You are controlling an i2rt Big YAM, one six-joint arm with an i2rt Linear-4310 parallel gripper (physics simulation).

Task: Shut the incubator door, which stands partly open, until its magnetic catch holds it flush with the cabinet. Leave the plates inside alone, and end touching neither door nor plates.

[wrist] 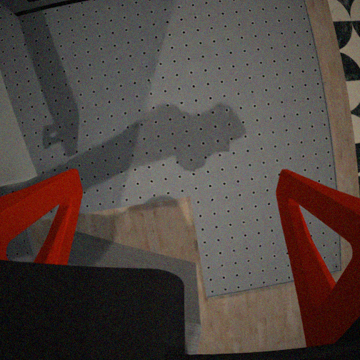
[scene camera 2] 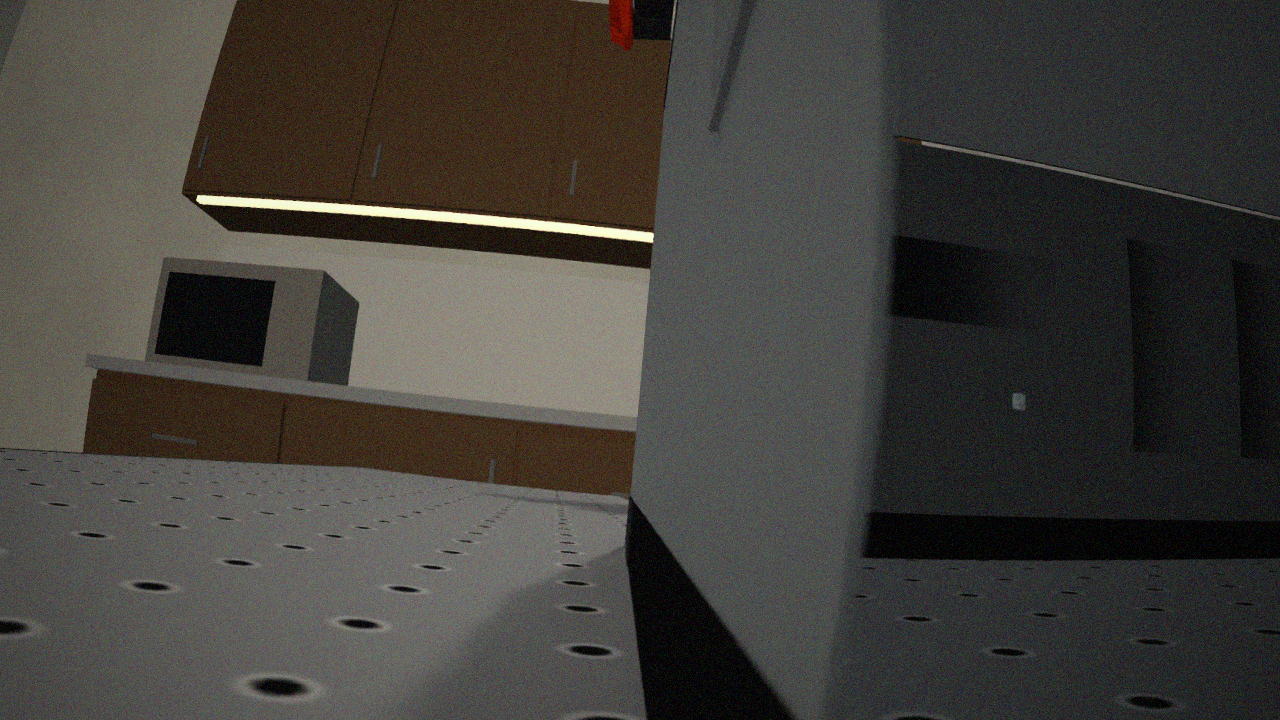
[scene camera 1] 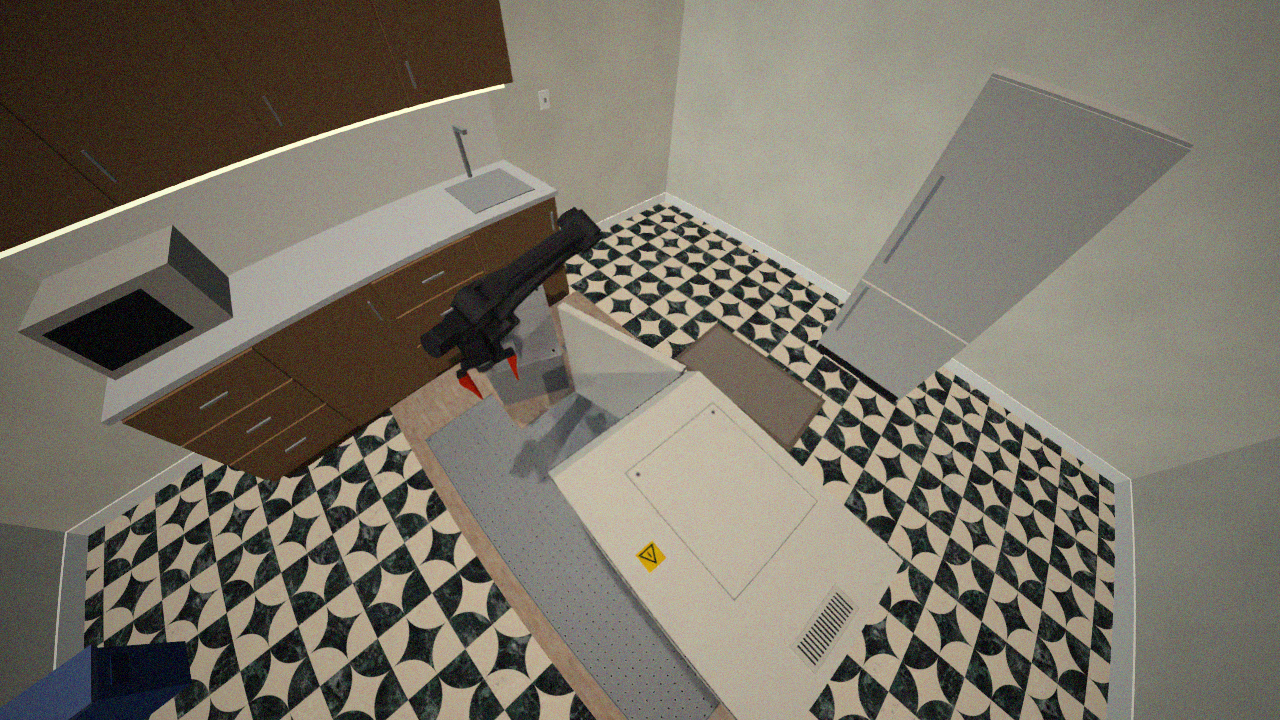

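Where they show: gripper, fingertip midpoint: (scene camera 1: pixel 500 388); arm's base, link origin: (scene camera 1: pixel 497 324).
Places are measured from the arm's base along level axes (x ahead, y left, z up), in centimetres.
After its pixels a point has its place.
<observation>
The incubator cabinet (scene camera 1: pixel 760 640) {x 90.9, y -32.4, z 26.7 cm} is the large cream box in scene camera 1. Its door (scene camera 1: pixel 617 344) {x 45.8, y 0.7, z 21.4 cm} stands wide of the front at the cabinet's far corner, upright, with shadow across its face. A pale strip of the door (wrist: pixel 11 135) shows at the left of the wrist view. My gripper (scene camera 1: pixel 497 385) {x 23.4, y -18.0, z 7.7 cm} (wrist: pixel 178 180) is open and empty. It hangs above the perforated board, left of the door in scene camera 1 and apart from it. In scene camera 2 one red finger shows at the top edge, beside a large grey panel. The plates do not show.
The perforated grey board (scene camera 1: pixel 572 555) {x 55.5, y -37.3, z -28.3 cm} (wrist: pixel 260 100) lies on a wooden table (scene camera 1: pixel 413 413) {x -22.0, y -35.1, z -29.6 cm} (wrist: pixel 245 320). The arm's grey base (scene camera 1: pixel 528 376) {x 11.6, y -3.1, z -15.9 cm} stands near the door. A kitchen counter (scene camera 1: pixel 331 259) with a microwave (scene camera 1: pixel 120 331) (scene camera 2: pixel 295 313) and a tall grey fridge (scene camera 1: pixel 1020 205) stand around.
</observation>
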